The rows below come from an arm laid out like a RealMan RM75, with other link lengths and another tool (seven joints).
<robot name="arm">
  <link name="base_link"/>
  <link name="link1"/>
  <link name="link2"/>
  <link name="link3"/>
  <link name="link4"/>
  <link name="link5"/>
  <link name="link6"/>
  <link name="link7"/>
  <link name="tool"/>
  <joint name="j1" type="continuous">
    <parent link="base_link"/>
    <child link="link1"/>
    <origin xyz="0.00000 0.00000 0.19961" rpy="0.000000 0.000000 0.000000"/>
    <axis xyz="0 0 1"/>
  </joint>
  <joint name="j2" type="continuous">
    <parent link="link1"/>
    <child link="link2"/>
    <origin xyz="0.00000 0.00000 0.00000" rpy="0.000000 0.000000 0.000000"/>
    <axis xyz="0 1 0"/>
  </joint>
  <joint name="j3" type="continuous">
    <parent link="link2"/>
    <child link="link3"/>
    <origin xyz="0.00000 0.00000 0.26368" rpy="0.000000 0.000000 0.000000"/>
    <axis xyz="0 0 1"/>
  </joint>
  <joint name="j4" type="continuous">
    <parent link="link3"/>
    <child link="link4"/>
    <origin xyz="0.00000 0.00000 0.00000" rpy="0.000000 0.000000 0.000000"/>
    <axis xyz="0 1 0"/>
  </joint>
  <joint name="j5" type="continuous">
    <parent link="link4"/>
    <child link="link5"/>
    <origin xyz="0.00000 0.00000 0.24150" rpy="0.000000 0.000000 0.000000"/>
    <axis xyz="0 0 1"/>
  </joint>
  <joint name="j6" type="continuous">
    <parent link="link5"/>
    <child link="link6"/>
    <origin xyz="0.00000 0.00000 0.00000" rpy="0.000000 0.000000 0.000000"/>
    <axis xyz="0 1 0"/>
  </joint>
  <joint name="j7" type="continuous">
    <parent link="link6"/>
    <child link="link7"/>
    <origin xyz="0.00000 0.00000 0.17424" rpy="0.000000 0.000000 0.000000"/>
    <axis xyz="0 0 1"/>
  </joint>
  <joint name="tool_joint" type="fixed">
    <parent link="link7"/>
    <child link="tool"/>
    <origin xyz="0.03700 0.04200 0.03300" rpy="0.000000 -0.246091 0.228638"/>
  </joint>
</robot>
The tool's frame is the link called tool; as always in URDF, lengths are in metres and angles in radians. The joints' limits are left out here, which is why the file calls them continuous.
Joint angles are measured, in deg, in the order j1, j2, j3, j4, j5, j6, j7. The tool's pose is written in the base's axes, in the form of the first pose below.
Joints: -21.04, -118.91, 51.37, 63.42, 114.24, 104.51, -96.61
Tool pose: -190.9, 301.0, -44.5, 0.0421, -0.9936, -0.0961, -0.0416
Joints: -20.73, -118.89, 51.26, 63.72, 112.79, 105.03, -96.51
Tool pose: -187.7, 299.5, -40.6, 0.0440, -0.9934, -0.0919, -0.0533
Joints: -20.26, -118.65, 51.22, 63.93, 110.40, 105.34, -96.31
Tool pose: -184.0, 298.6, -34.3, 0.0502, -0.9925, -0.0868, -0.0704
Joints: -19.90, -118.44, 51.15, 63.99, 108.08, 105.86, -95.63
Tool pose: -180.2, 296.6, -28.4, 0.0553, -0.9916, -0.0772, -0.0877
